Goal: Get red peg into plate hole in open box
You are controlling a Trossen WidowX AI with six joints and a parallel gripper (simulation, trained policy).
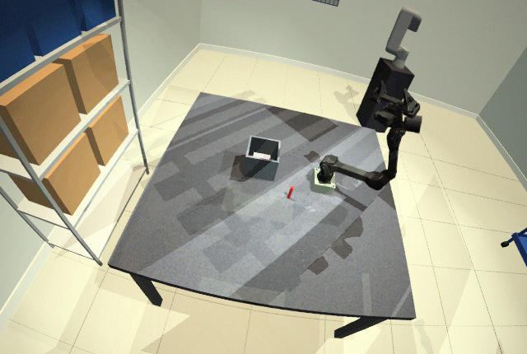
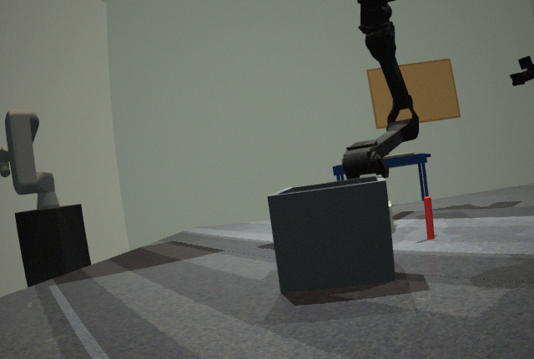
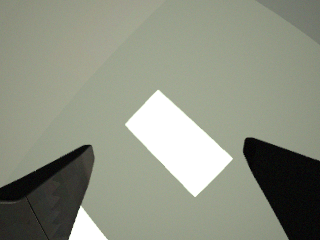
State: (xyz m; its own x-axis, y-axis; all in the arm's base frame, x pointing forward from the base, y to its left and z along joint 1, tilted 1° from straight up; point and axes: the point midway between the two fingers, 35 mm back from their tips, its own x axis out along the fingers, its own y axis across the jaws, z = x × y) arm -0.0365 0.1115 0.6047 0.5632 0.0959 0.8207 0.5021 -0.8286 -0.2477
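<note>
Now: the red peg 65 cm below my gripper tip, 21 cm ahead of it and 4 cm to the right of it. From my gripper tip the other things lie so: plate (64 cm below, 34 cm ahead, 23 cm to the right).
</note>
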